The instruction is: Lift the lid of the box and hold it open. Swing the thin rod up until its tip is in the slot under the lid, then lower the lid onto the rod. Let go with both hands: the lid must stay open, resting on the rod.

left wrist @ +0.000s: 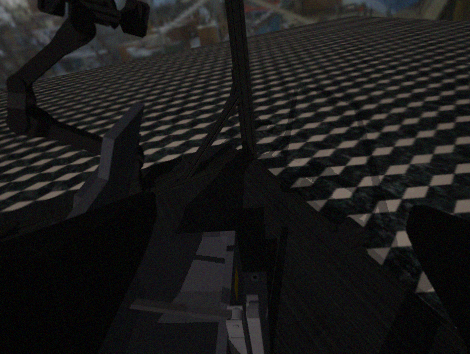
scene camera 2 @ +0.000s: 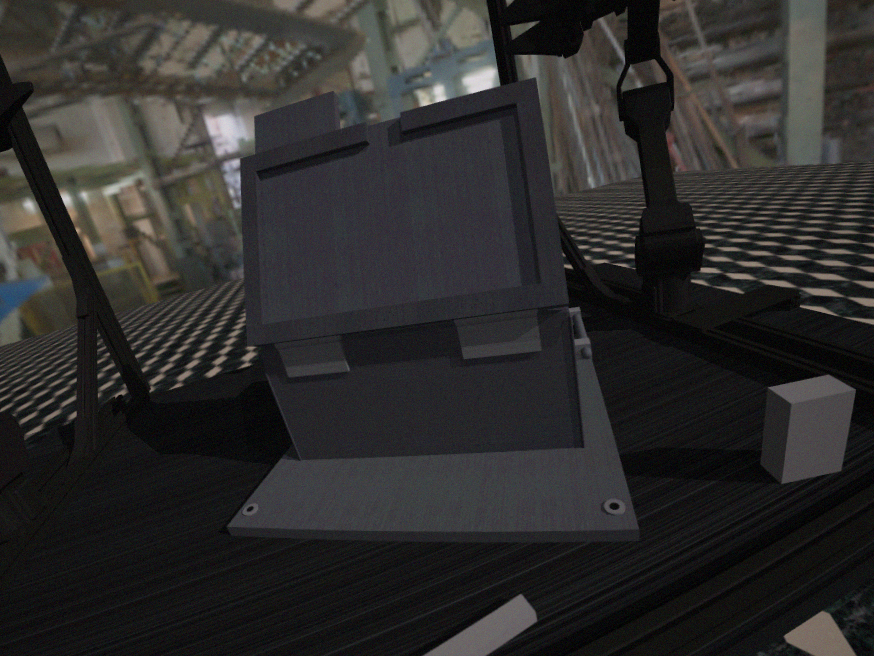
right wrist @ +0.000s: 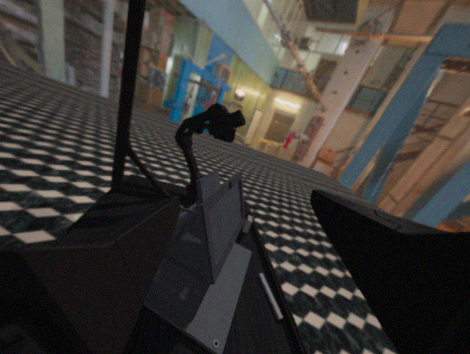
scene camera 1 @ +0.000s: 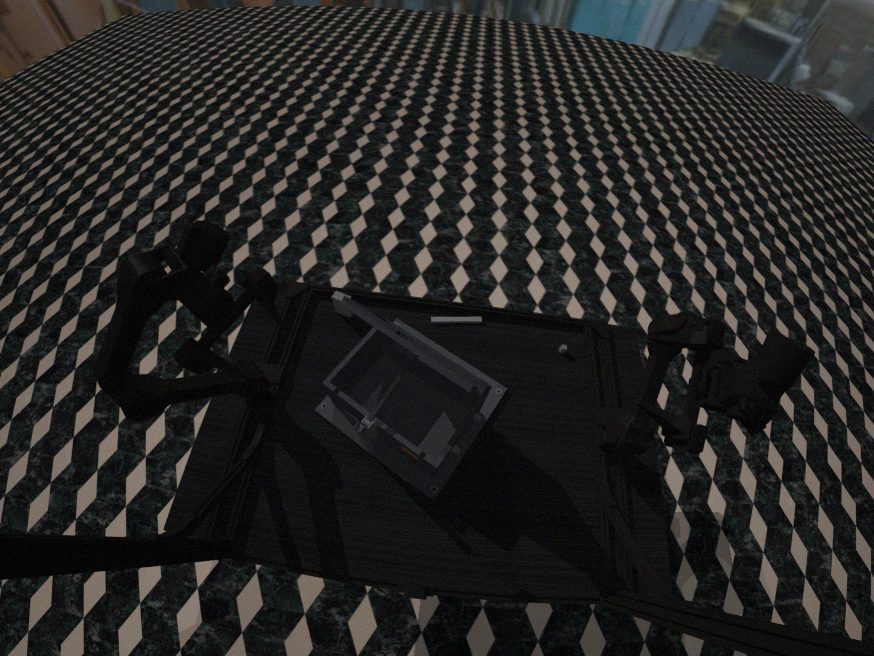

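Where they show: left gripper, fingertip midpoint: (left wrist: pixel 280 210) (scene camera 2: pixel 502 37) (right wrist: pixel 203 133) (scene camera 1: pixel 266 353); right gripper, fingertip midpoint: (left wrist: pixel 90 8) (right wrist: pixel 244 199) (scene camera 1: pixel 643 369); left arm's base, origin of the base link: (scene camera 2: pixel 667 307) (right wrist: pixel 191 198) (scene camera 1: pixel 260 398); right arm's base, origin of the base link: (left wrist: pixel 136 189) (scene camera 2: pixel 13 524) (scene camera 1: pixel 609 443).
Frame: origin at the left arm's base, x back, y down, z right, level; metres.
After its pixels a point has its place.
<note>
The grey box (scene camera 1: pixel 422 346) {y -0.324, x -0.412, z -0.044 m} (scene camera 2: pixel 435 495) {y 0.007, x -0.437, z -0.187 m} (right wrist: pixel 221 298) {y 0.007, x -0.510, z -0.138 m} (left wrist: pixel 209 274) {y -0.041, x -0.484, z 0.069 m} sits on the black mat (scene camera 1: pixel 532 521) {y 0.019, x -0.713, z 0.203 m} (scene camera 2: pixel 304 599) {y 0.019, x -0.563, z -0.233 m}. Its lid (scene camera 1: pixel 437 439) (scene camera 2: pixel 389 215) {y -0.235, x -0.401, z -0.092 m} (right wrist: pixel 223 218) {y -0.241, x -0.444, z -0.065 m} stands steeply open, its underside towards scene camera 2, and no gripper touches it. A small pale post (scene camera 2: pixel 580 335) {y -0.080, x -0.248, z -0.145 m} stands at the box's corner. I cannot pick out the thin rod or its tip. My left gripper (scene camera 1: pixel 248 287) (left wrist: pixel 280 210) {y -0.404, x -0.188, z 0.046 m} is open and empty, raised at the mat's left edge. My right gripper (scene camera 1: pixel 658 384) (right wrist: pixel 244 199) {y -0.467, x -0.722, z 0.027 m} is open and empty at the mat's right edge.
A small pale strip (scene camera 1: pixel 455 319) {y 0.009, x -0.480, z -0.324 m} (scene camera 2: pixel 493 628) {y 0.009, x -0.437, z -0.321 m} (right wrist: pixel 270 295) {y 0.009, x -0.491, z -0.325 m} lies on the mat beside the box. A pale knob (scene camera 1: pixel 562 349) {y -0.001, x -0.797, z -0.263 m} sits further right. The left arm (scene camera 2: pixel 658 215) {y -0.147, x -0.023, z -0.014 m} (right wrist: pixel 212 123) {y -0.441, x -0.101, z 0.018 m} rises behind the box. A dark upright pole (left wrist: pixel 240 88) {y -0.224, x -0.878, z 0.347 m} (right wrist: pixel 126 95) {y -0.421, x -0.037, z 0.359 m} stands at the mat's corner. Checkered floor surrounds the mat.
</note>
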